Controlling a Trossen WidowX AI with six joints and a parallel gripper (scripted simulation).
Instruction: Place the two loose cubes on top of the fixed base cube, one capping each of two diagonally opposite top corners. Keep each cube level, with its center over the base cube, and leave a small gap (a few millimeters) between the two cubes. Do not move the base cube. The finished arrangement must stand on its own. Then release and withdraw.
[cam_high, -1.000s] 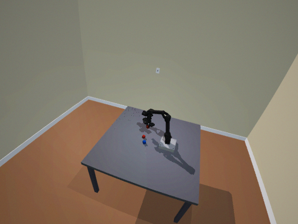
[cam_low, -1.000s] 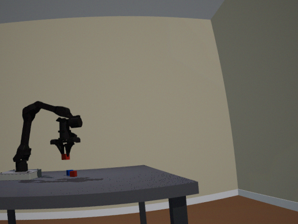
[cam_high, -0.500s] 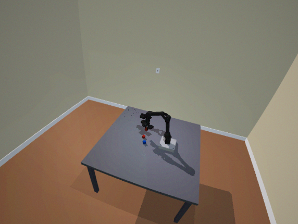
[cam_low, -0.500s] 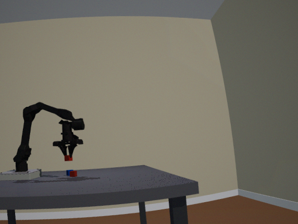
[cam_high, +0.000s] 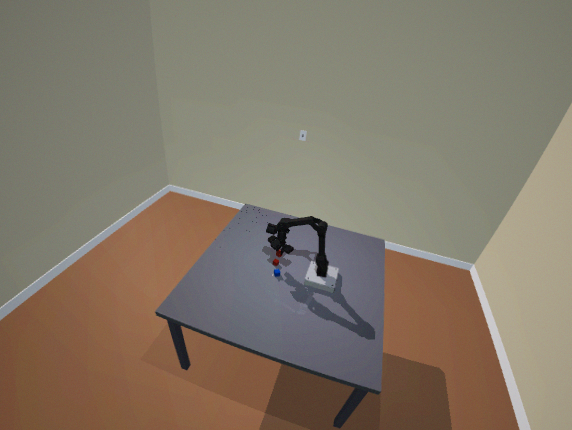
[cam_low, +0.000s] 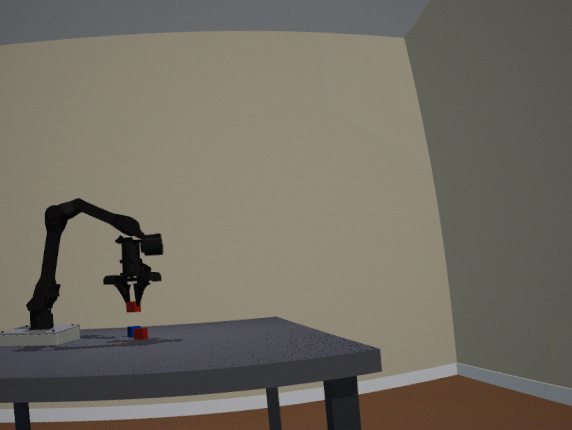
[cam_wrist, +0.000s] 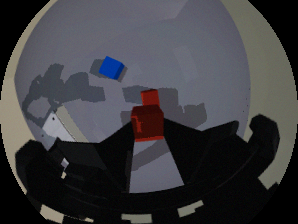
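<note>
The blue base cube is 1 cm behind my gripper tip, 10 cm to the left of it and 9 cm below it.
</note>
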